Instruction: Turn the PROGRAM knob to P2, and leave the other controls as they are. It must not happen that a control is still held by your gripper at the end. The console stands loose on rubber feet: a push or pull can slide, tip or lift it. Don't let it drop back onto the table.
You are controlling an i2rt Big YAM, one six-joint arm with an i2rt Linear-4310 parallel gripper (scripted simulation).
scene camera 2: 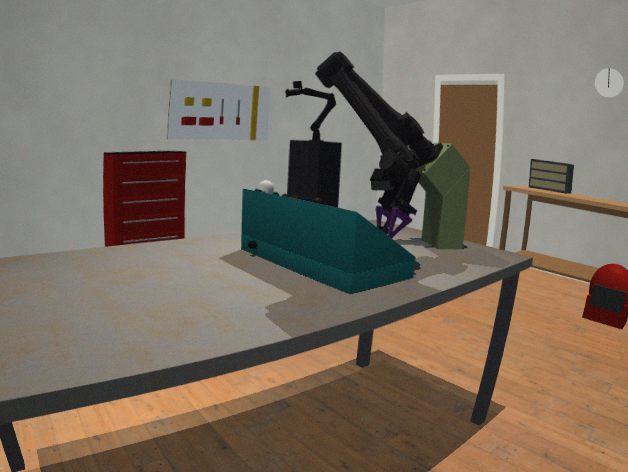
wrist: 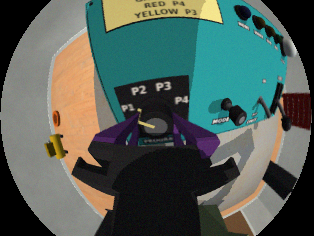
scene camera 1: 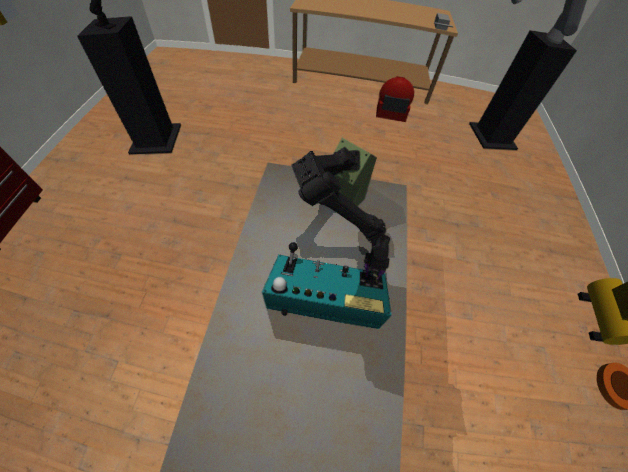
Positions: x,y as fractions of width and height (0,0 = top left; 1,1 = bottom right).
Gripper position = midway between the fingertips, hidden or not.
Note:
I see my gripper (scene camera 2: 0.61,0.50) and a teal console (scene camera 2: 0.54,0.53).
The teal console shows as well in scene camera 1 (scene camera 1: 0.52,0.62). My gripper shows as well in the wrist view (wrist: 0.50,0.49).

